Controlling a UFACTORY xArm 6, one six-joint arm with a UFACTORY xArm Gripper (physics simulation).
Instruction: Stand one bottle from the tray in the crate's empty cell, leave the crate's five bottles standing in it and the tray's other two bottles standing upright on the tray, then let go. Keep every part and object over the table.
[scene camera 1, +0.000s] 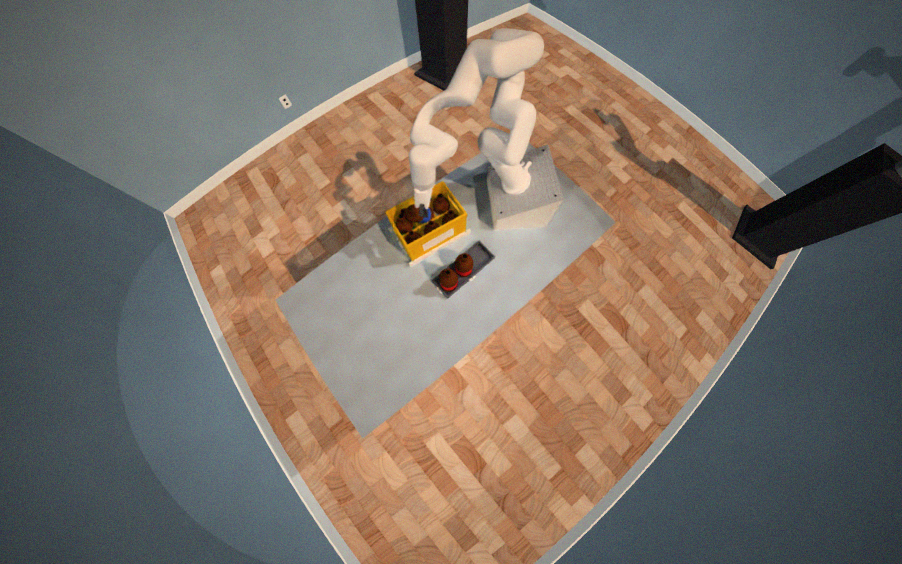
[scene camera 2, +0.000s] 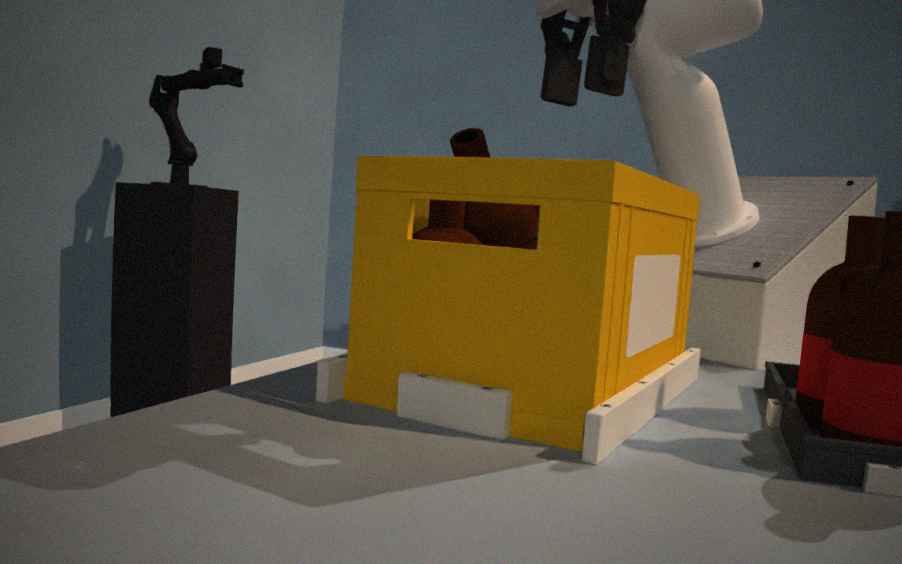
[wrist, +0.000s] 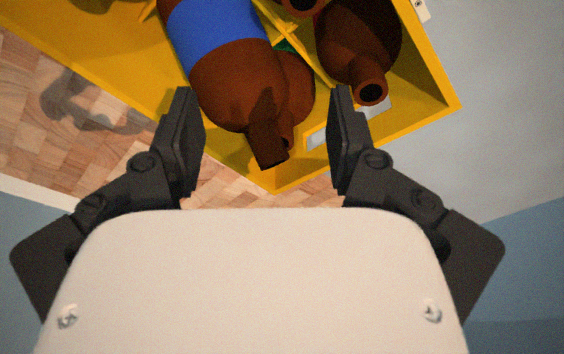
Note:
In view: the gripper (scene camera 2: 579, 98) and a blue-labelled brown bottle (scene camera 2: 495, 224).
The gripper shows as well in the wrist view (wrist: 264, 110).

